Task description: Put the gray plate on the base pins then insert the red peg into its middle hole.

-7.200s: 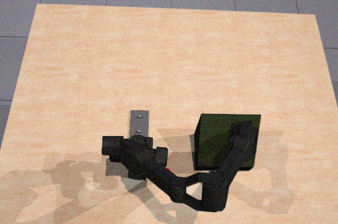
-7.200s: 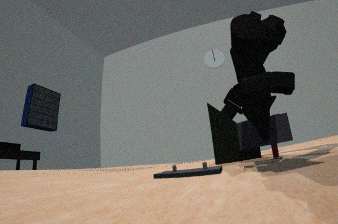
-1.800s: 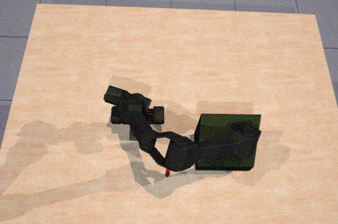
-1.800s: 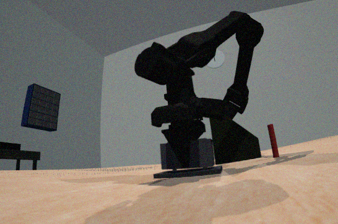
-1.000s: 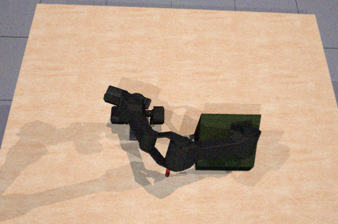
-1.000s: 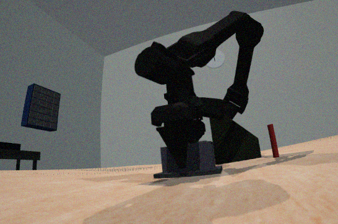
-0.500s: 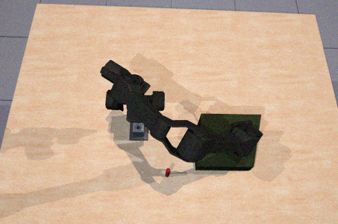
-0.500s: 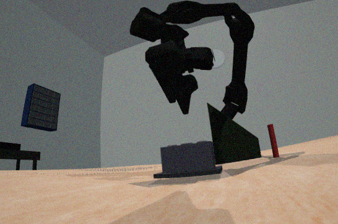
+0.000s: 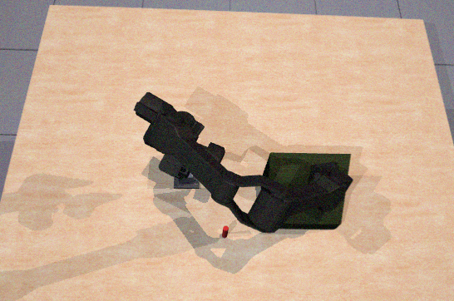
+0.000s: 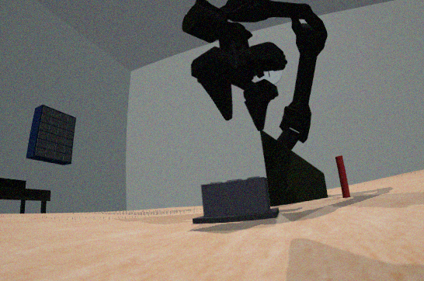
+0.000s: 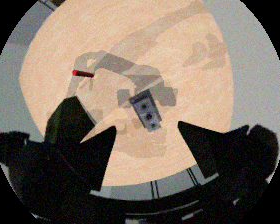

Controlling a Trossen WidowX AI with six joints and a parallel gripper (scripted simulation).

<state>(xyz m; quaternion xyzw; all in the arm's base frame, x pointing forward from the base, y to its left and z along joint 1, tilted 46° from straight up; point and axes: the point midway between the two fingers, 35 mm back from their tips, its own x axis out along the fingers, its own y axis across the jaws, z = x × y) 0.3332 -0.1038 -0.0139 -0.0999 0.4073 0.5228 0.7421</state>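
My gripper tip is 8 cm past the red peg, 17 cm to the right of it and 11 cm above it. From my gripper tip the other things lie so: base 3 cm to the right, 14 cm below; then gray plate 3 cm to the right, 10 cm below.
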